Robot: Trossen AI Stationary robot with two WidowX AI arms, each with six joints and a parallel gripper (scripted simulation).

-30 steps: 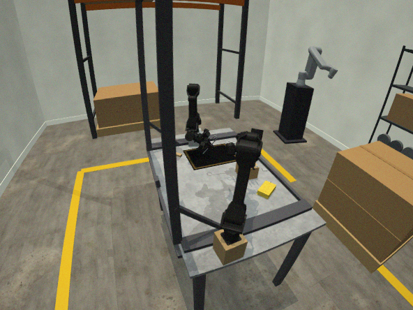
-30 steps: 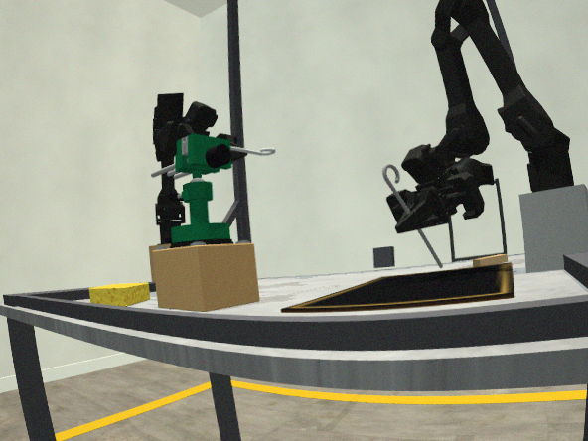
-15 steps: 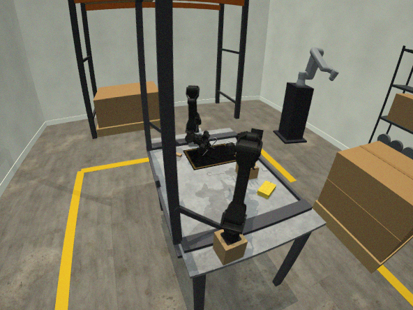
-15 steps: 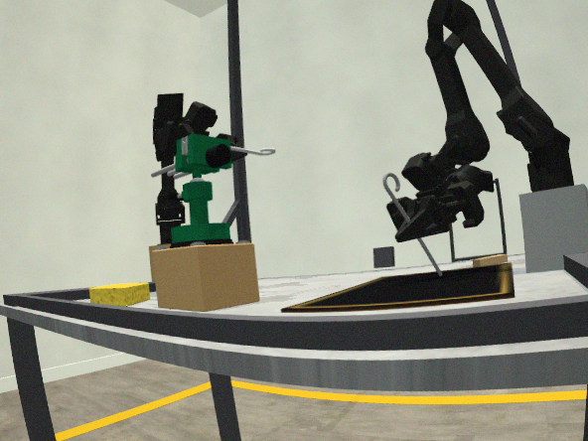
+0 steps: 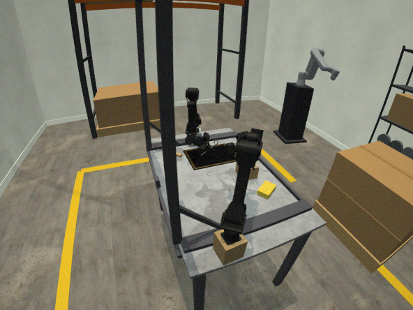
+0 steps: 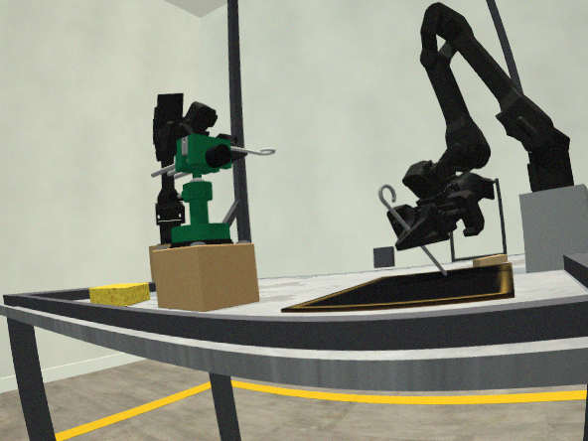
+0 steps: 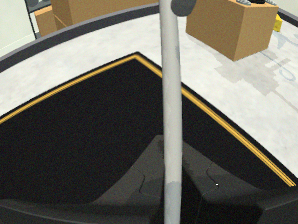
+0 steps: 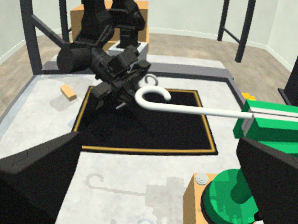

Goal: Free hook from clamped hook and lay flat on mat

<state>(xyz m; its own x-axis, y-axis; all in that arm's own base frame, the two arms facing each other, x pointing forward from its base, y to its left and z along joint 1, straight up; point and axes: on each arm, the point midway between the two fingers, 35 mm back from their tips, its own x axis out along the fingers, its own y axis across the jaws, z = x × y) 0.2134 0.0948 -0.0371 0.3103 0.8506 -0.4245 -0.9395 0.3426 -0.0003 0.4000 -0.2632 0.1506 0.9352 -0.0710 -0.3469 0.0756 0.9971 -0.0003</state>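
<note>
Right now the black mat is 10 mm ahead of my left hand, 20 mm to the left of it and 70 mm below it. Also, from my left hand: small tan block (230 mm behind, 60 mm to the left, 60 mm below); then yellow sponge (260 mm ahead, 420 mm to the right, 60 mm below).
</note>
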